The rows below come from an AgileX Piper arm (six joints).
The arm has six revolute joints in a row. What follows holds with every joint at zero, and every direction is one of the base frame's.
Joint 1 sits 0.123 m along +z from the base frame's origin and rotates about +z.
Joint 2 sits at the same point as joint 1 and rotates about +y.
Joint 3 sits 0.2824 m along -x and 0.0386 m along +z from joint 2 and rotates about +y.
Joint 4 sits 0.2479 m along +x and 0.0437 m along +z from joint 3 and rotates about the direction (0.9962, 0, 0.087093).
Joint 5 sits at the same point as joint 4 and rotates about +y.
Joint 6 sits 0.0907 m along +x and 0.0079 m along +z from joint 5 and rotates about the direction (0.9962, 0, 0.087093).
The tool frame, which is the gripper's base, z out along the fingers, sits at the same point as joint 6; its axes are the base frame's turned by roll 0, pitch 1.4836 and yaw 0 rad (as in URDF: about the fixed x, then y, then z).
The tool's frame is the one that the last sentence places.
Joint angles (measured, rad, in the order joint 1, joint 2, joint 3, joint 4, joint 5, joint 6), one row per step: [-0.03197, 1.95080, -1.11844, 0.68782, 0.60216, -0.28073]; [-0.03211, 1.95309, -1.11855, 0.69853, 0.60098, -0.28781]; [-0.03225, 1.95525, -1.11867, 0.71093, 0.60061, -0.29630]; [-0.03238, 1.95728, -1.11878, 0.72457, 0.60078, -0.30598]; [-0.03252, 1.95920, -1.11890, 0.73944, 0.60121, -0.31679]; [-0.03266, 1.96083, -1.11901, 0.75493, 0.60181, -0.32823]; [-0.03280, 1.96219, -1.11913, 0.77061, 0.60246, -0.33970]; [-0.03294, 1.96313, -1.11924, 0.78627, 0.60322, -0.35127]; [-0.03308, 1.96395, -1.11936, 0.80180, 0.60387, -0.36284]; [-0.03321, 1.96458, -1.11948, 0.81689, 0.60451, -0.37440]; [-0.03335, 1.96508, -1.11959, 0.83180, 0.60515, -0.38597]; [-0.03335, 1.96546, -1.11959, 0.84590, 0.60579, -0.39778]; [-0.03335, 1.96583, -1.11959, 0.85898, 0.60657, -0.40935]
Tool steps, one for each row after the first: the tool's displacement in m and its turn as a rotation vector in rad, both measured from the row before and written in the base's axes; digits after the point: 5 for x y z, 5 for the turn. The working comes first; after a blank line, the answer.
Tool pose at each row, in the base's axes (x y z in m, rotation vector in rad; the steps are taken from these numbers as rounded here): [0.36874, 0.02098, 0.13686, 0.39567, 2.77646, 0.58347]; [0.36915, 0.02128, 0.13631, 0.39856, 2.77351, 0.59034]; [0.36953, 0.02169, 0.13585, 0.40106, 2.77038, 0.59887]; [0.36990, 0.02216, 0.13546, 0.40306, 2.76702, 0.60854]; [0.37029, 0.02269, 0.13515, 0.40471, 2.76318, 0.61913]; [0.37069, 0.02324, 0.13497, 0.40601, 2.75883, 0.63014]; [0.37109, 0.02380, 0.13489, 0.40736, 2.75405, 0.64126]; [0.37149, 0.02435, 0.13498, 0.40836, 2.74885, 0.65233]; [0.37189, 0.02488, 0.13512, 0.40921, 2.74337, 0.66310]; [0.37229, 0.02539, 0.13532, 0.40952, 2.73778, 0.67339]; [0.37269, 0.02589, 0.13557, 0.40960, 2.73204, 0.68343]; [0.37304, 0.02640, 0.13583, 0.40830, 2.72661, 0.69267]; [0.37336, 0.02688, 0.13606, 0.40620, 2.72163, 0.70116]

[0.00041, 0.00030, -0.00055, 0.00512, -0.00145, -0.00174]; [0.00038, 0.00041, -0.00046, 0.00623, -0.00156, -0.00131]; [0.00037, 0.00047, -0.00039, 0.00697, -0.00178, -0.00089]; [0.00039, 0.00053, -0.00031, 0.00759, -0.00221, -0.00067]; [0.00040, 0.00055, -0.00018, 0.00786, -0.00270, -0.00053]; [0.00040, 0.00056, -0.00008, 0.00797, -0.00304, -0.00066]; [0.00040, 0.00055, 0.00009, 0.00792, -0.00349, -0.00056]; [0.00040, 0.00053, 0.00014, 0.00772, -0.00378, -0.00058]; [0.00040, 0.00051, 0.00020, 0.00735, -0.00405, -0.00033]; [0.00040, 0.00050, 0.00025, 0.00717, -0.00425, -0.00026]; [0.00035, 0.00051, 0.00026, 0.00646, -0.00441, 0.00059]; [0.00032, 0.00048, 0.00023, 0.00584, -0.00428, 0.00112]
